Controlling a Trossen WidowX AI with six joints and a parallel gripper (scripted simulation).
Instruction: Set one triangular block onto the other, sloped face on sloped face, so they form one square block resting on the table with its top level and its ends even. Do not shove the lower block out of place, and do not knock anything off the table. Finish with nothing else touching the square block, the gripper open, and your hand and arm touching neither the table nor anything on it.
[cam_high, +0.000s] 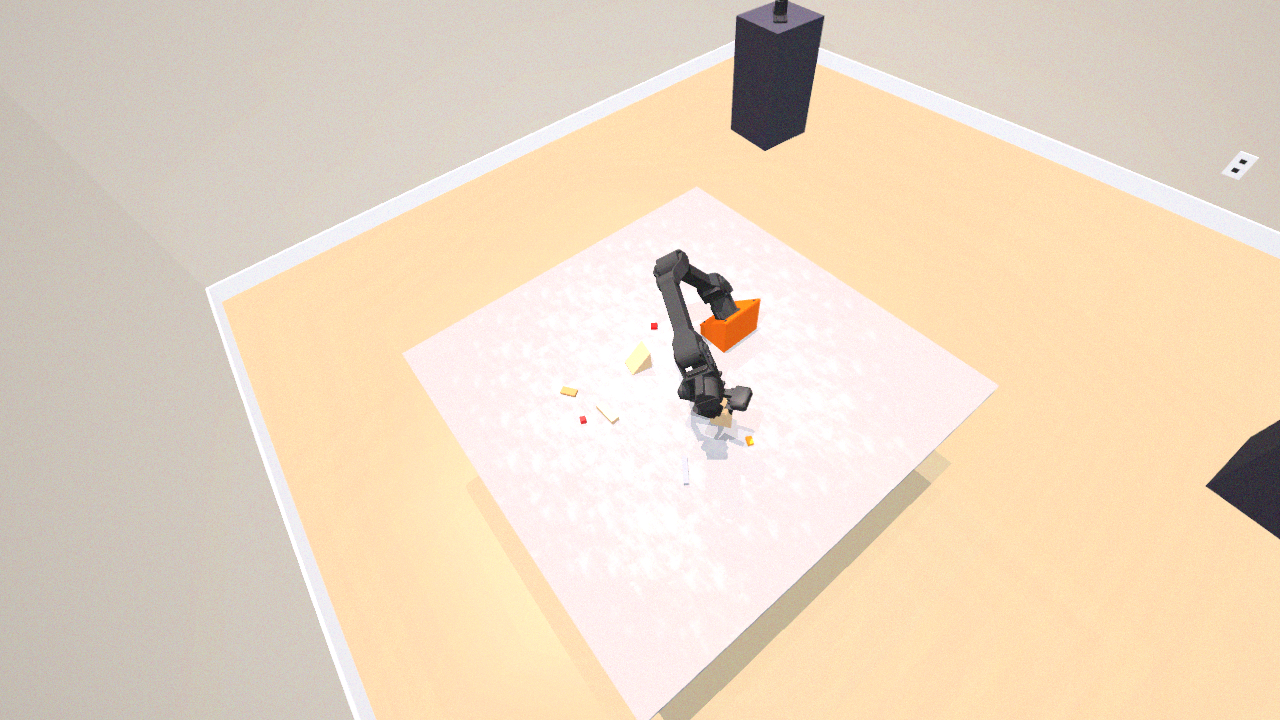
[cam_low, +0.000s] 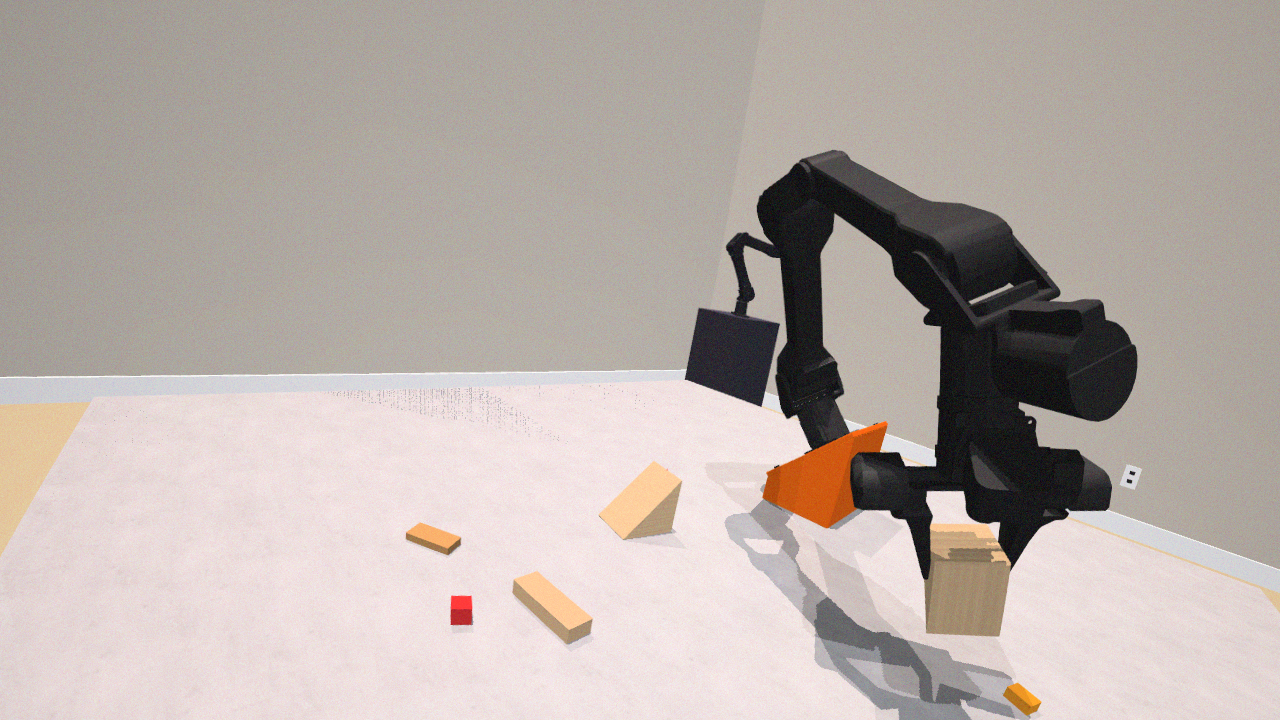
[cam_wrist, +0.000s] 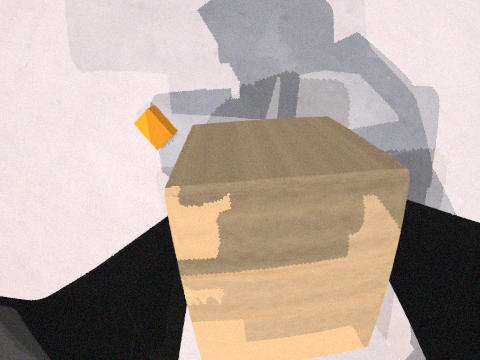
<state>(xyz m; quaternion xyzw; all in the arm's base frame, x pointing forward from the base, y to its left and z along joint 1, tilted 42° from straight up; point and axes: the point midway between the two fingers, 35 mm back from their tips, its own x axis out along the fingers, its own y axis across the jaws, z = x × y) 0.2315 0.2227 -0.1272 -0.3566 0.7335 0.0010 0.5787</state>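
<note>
My gripper tip is 9 cm above the small orange block, 8 cm to the right of it and 4 cm past it. Also, from my gripper tip: red cube 30 cm ahead, 25 cm to the right, 9 cm below; then long tan block 23 cm to the right, 23 cm ahead, 9 cm below.
</note>
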